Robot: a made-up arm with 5 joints.
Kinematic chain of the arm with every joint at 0, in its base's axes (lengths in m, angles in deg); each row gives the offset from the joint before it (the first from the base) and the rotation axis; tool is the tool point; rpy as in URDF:
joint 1: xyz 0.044 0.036 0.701 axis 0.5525 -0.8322 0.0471
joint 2: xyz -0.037 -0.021 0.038 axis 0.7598 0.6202 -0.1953
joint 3: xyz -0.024 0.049 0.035 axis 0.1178 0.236 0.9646
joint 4: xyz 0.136 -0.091 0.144 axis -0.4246 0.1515 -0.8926
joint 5: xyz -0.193 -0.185 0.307 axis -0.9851 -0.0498 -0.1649
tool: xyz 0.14 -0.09 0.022 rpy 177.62 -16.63 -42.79
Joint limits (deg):
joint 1: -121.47..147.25
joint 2: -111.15..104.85
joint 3: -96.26..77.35
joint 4: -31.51..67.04
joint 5: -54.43..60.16
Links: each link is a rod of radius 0.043 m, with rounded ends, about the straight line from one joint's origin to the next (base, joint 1, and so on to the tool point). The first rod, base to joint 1, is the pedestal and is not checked.
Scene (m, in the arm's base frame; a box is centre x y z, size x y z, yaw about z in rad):
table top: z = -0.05
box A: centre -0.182 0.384 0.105 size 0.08 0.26 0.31 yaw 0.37
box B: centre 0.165 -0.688 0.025 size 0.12 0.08 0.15 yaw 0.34
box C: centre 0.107 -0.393 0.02 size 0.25 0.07 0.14 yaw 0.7
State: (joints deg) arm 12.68 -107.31 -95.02 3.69 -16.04
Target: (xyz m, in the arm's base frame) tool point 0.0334 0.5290 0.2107
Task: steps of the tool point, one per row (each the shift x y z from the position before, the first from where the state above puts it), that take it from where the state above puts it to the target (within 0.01 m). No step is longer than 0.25 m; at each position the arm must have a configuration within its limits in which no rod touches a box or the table.
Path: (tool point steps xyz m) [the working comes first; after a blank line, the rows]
Joints at the target: 86.00 -89.37 -96.26 4.69 31.34
Straight joint move there: touches box A.

1: -0.0800 0.0883 0.0434
2: -0.0722 0.0488 0.0743
3: -0.0575 -0.0073 0.0839
4: -0.0337 -0.0583 0.0710
5: 0.0779 0.0723 -0.1593
6: 0.0819 0.1086 -0.0623
7: 0.0453 0.0885 0.0187
8: -0.0006 0.0280 0.0495
9: -0.0228 -0.0414 0.0267
10: 0.1227 0.1897 0.0381
11: 0.1902 0.0769 -0.0639
12: 0.1657 -0.0654 -0.1395

